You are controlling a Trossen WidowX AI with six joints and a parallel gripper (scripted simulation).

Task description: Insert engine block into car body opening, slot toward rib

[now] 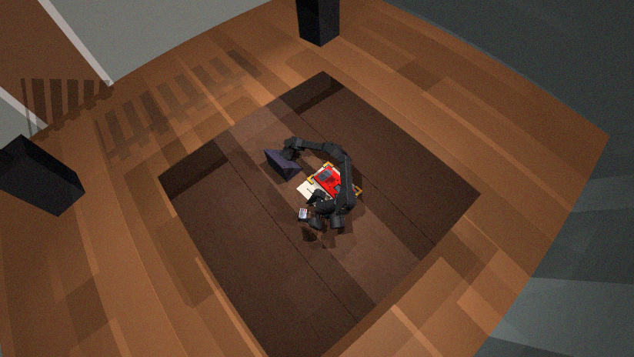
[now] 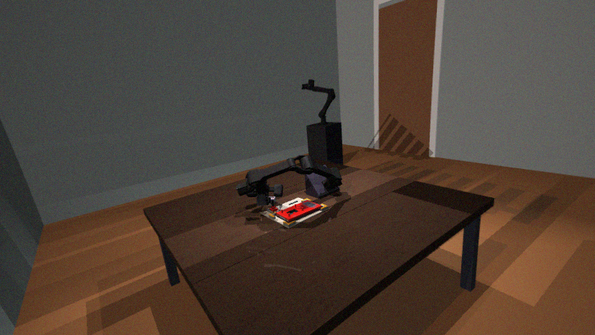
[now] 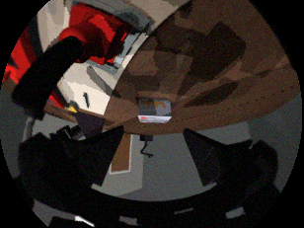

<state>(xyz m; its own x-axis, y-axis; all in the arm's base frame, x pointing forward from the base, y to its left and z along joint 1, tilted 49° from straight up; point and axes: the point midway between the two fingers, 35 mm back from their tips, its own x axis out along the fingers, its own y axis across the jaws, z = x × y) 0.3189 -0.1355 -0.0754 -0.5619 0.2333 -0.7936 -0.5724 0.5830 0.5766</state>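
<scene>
Now: the grey engine block 10 mm behind my gripper tip, 10 mm to the right of it and 40 mm below it.
</scene>
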